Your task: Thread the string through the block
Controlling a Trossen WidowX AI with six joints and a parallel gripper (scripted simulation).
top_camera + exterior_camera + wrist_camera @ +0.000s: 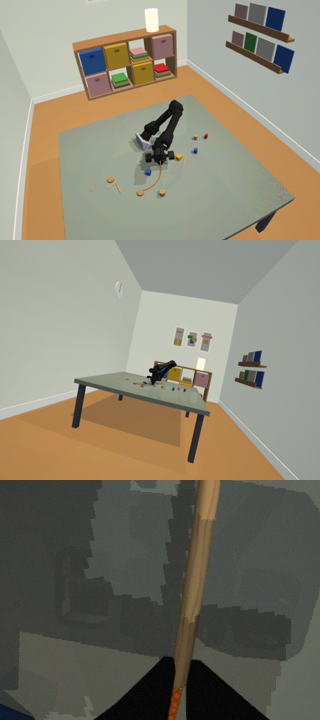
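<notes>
Now: gripper tip 10 mm short of the blue cube, 100 mm to the left of it and 10 mm below it. The rest, counted from my gripper tip: yellow cube 30 mm ahead, 130 mm to the left, 10 mm above; then round wooden button 110 mm ahead, 220 mm to the right; then thin wooden stick 10 mm behind, 10 mm to the left.
</notes>
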